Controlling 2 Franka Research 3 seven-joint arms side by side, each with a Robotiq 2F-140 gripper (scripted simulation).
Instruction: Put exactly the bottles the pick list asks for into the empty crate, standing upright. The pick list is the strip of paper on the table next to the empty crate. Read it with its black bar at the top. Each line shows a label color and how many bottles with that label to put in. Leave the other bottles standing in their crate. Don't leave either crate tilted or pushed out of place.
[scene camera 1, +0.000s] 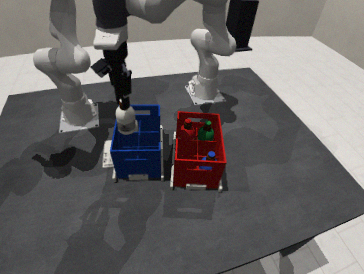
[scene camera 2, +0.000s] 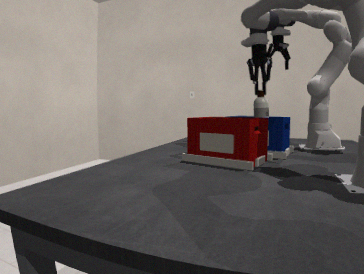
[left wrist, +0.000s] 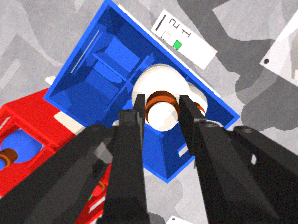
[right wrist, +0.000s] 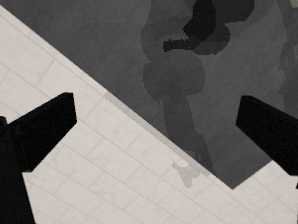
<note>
I see my left gripper (scene camera 1: 123, 105), my right gripper (right wrist: 157, 109), a red crate (scene camera 2: 234, 138) and a blue crate (scene camera 1: 126, 158).
The red crate shows as well in scene camera 1 (scene camera 1: 187, 152). The blue crate is seen too in scene camera 2 (scene camera 2: 278, 138) and in the left wrist view (left wrist: 101, 85). My left gripper is seen too in scene camera 2 (scene camera 2: 260, 94) and in the left wrist view (left wrist: 161, 107). The right wrist view misses the red crate: it is out of frame. The right wrist view misses the blue crate: it is out of frame.
</note>
